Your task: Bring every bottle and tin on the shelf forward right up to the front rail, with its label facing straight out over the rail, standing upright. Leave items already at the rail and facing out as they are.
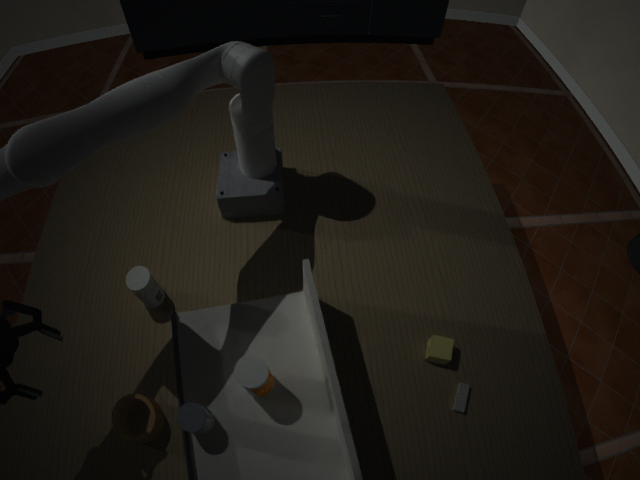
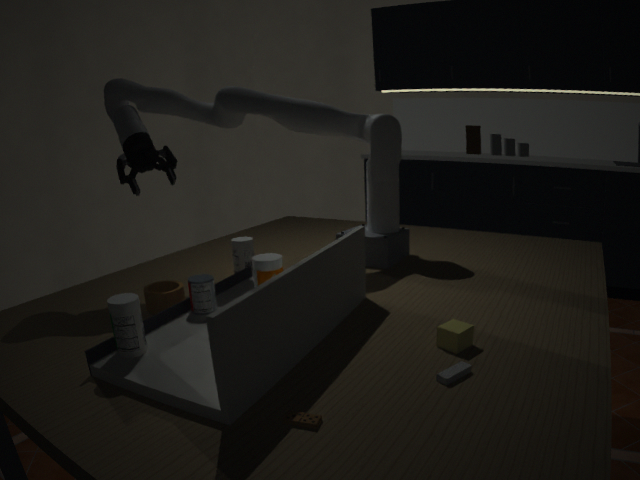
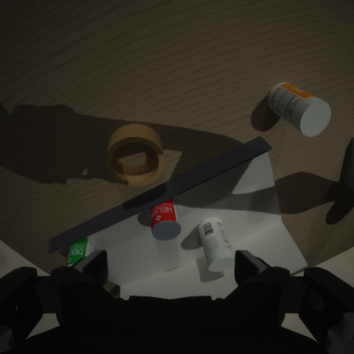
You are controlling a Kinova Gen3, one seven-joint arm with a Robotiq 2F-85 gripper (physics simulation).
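Frame: origin at the arm's base, x right, y ahead, z up, level; centimetres.
Where they show: gripper, fingertip midpoint: (image 1: 51, 366) (image 2: 156, 188); arm's base, link origin: (image 1: 258, 164) (image 2: 383, 230).
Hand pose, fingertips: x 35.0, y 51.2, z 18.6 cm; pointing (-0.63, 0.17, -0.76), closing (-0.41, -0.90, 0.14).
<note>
Things, the pixels of their centre, and the offset from my fingertips.
- red-labelled tin, body centre: (image 1: 196, 419) (image 2: 202, 294) dx -17.6, dy +6.4, dz -20.9 cm
- green-labelled white bottle, body centre: (image 2: 127, 325) dx -18.8, dy +28.6, dz -19.4 cm
- orange-labelled bottle, body centre: (image 1: 255, 377) (image 2: 268, 283) dx -30.0, dy -0.2, dz -18.9 cm
- brown round cup, body centre: (image 1: 138, 418) (image 2: 164, 297) dx -4.3, dy +5.2, dz -24.1 cm
- yellow block, body centre: (image 2: 455, 335) (image 1: 439, 350) dx -67.7, dy -0.5, dz -24.7 cm
- white bar, body centre: (image 2: 454, 373) (image 1: 461, 397) dx -70.2, dy +10.5, dz -26.0 cm
- small dotted brown piece, body centre: (image 2: 302, 419) dx -54.1, dy +30.0, dz -26.2 cm
The white shelf (image 1: 279, 320) (image 2: 289, 320) has a dark front rail (image 1: 177, 351) (image 3: 220, 167). A red-labelled tin (image 1: 195, 418) (image 2: 201, 294) (image 3: 165, 220) stands upright at the rail, red label outward. A green-labelled white bottle (image 2: 126, 325) (image 3: 77, 250) stands by the rail near one end, green side outward. An orange-labelled bottle (image 1: 255, 374) (image 2: 268, 268) (image 3: 216, 245) stands back from the rail, its orange side toward the back wall. Another white bottle (image 1: 144, 286) (image 2: 241, 254) (image 3: 297, 107) with an orange patch stands on the table outside the rail. My gripper (image 1: 51, 365) (image 2: 155, 187) (image 3: 170, 265) is open and empty, high beyond the rail.
A brown round cup (image 1: 121, 421) (image 2: 164, 299) (image 3: 135, 132) stands outside the rail, near the red tin. Behind the shelf's back wall lie a yellow block (image 1: 440, 348) (image 2: 454, 335), a white bar (image 1: 461, 397) (image 2: 454, 373) and a small dotted brown piece (image 2: 307, 420).
</note>
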